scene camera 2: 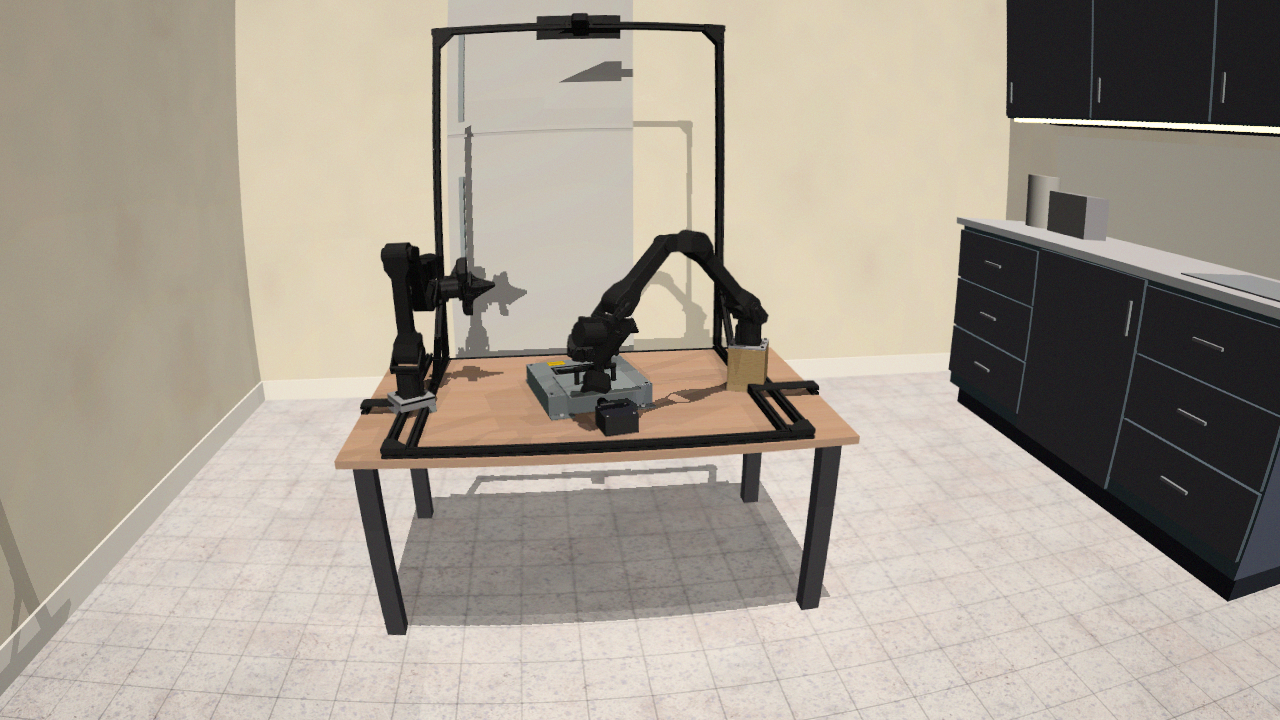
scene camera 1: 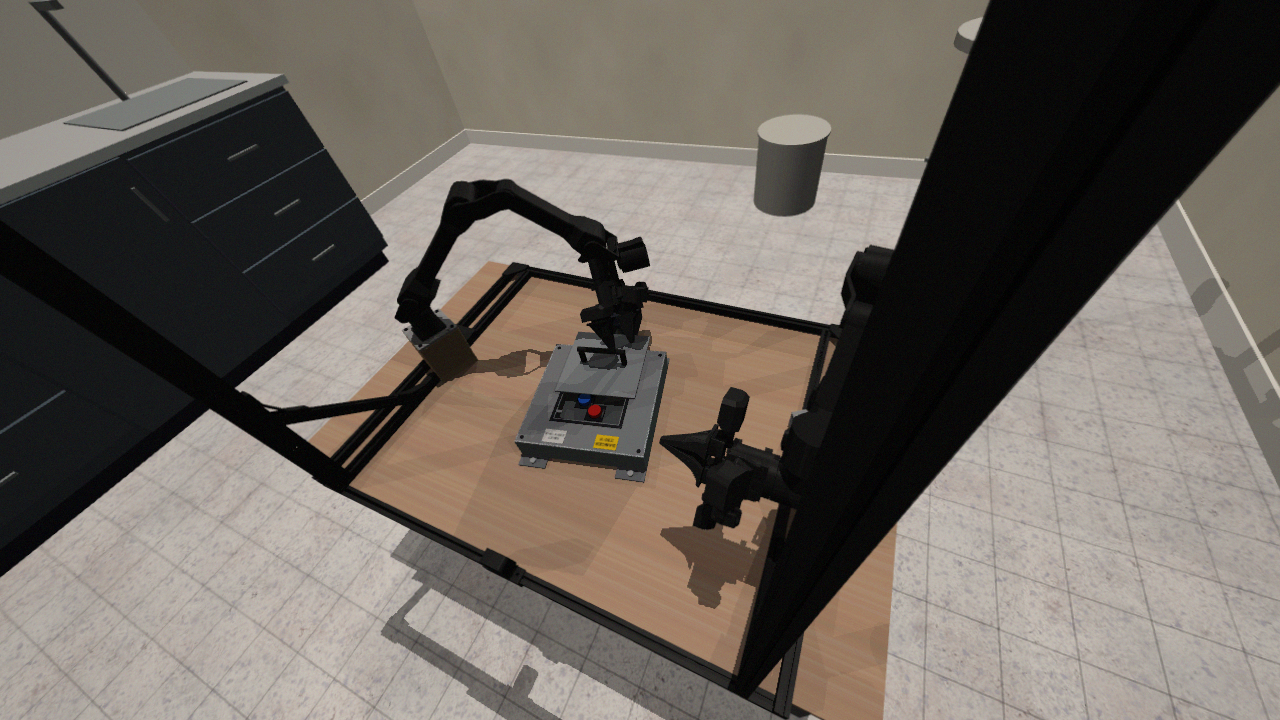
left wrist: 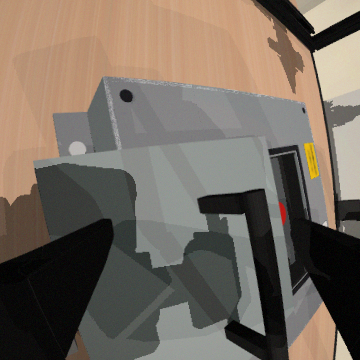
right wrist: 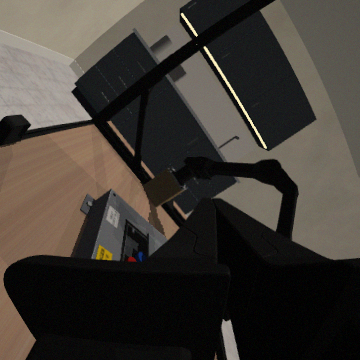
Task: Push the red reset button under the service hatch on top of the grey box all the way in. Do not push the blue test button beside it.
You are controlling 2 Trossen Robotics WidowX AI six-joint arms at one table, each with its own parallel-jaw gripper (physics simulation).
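The grey box (scene camera 1: 566, 437) (scene camera 2: 555, 397) (left wrist: 214, 107) (right wrist: 98, 221) sits mid-table. Its hatch plate (scene camera 1: 602, 382) (left wrist: 186, 168) is slid toward the far side, uncovering a dark recess. In the recess are the red button (scene camera 1: 595, 412) (left wrist: 283, 213) (right wrist: 131, 259) and the blue button (scene camera 1: 585, 400) (right wrist: 140, 256) beside it. My left gripper (scene camera 1: 612, 345) (scene camera 2: 595, 375) (left wrist: 202, 227) is open, low over the hatch, its fingers on either side of the black handle (left wrist: 262, 232). My right gripper (scene camera 1: 672, 445) (scene camera 2: 490, 287) (right wrist: 209, 206) is shut and empty, held high, right of the box in scene camera 1.
A black frame (scene camera 1: 680, 303) borders the wooden table (scene camera 1: 495, 529). The left arm's brown mount block (scene camera 1: 447, 353) (scene camera 2: 746, 366) stands at the table's edge. A small black block (scene camera 2: 617, 416) lies beside the box. A yellow label (scene camera 1: 606, 442) marks the box top.
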